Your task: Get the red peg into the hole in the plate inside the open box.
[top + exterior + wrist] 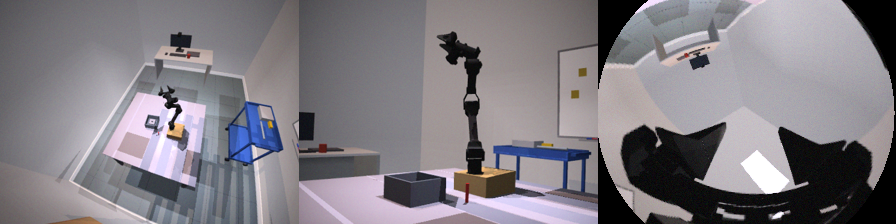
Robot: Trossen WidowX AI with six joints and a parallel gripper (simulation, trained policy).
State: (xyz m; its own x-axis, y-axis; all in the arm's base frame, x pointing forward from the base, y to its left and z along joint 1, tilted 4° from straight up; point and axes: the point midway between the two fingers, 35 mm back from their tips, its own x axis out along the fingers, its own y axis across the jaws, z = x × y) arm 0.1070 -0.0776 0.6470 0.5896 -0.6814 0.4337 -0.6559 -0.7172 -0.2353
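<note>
My gripper tip is now 1 cm past the red peg, 25 cm to the right of it and 70 cm above it. From my gripper tip the other things lie so: plate: 16 cm ahead, 10 cm to the left, 70 cm below; then grey box: 16 cm ahead, 10 cm to the left, 72 cm below.
</note>
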